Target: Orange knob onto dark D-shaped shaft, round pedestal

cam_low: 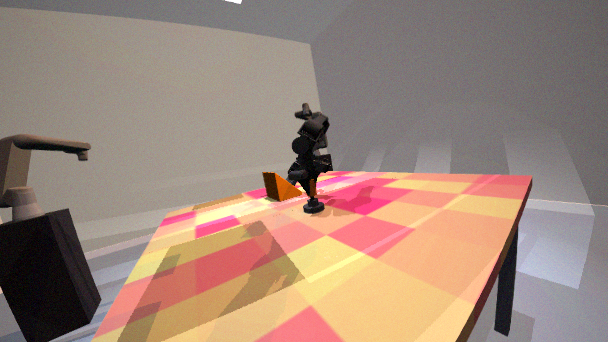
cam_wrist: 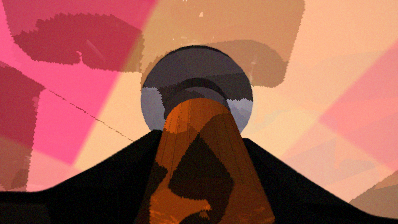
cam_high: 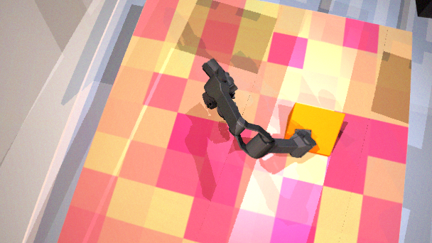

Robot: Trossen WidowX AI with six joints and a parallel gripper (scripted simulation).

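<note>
Now: the orange knob 20 mm above my gripper tip. From my gripper tip the other things lie so: round dark pedestal 40 mm below.
</note>
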